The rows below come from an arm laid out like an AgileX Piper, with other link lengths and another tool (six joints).
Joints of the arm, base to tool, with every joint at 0 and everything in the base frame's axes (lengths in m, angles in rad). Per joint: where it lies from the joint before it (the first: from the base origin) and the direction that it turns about. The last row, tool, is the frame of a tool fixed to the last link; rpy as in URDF.
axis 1: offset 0 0 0.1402 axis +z
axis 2: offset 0 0 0 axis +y
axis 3: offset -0.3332 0 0.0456 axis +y
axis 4: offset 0.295 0 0.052 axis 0.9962 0 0.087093
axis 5: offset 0 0 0 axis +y
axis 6: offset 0.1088 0 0.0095 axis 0.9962 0 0.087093
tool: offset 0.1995 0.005 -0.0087 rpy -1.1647 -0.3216 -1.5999
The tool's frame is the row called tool.
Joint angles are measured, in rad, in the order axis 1, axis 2, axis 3, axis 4, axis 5, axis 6. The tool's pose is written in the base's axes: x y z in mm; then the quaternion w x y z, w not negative. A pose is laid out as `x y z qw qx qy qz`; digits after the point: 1 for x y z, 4 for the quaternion.
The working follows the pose.
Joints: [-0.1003, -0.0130, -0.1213, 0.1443, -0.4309, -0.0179]
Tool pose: 209.6 -31.7 437.8 0.5596 -0.2285 0.1987 -0.7715
Where each joint sits with the arm in this pose, in the base's axes (m; each line is computed from the numbers above, not from the rounded line before):
axis 1: 0.0000 0.0000 0.1402
axis 2: 0.0000 0.0000 0.1402
axis 3: -0.3321 0.0334 0.1815
axis 4: -0.0481 0.0048 0.2725
axis 5: -0.0481 0.0048 0.2725
axis 6: 0.0377 -0.0104 0.3383
the tool: 0.2096 -0.0317 0.4378

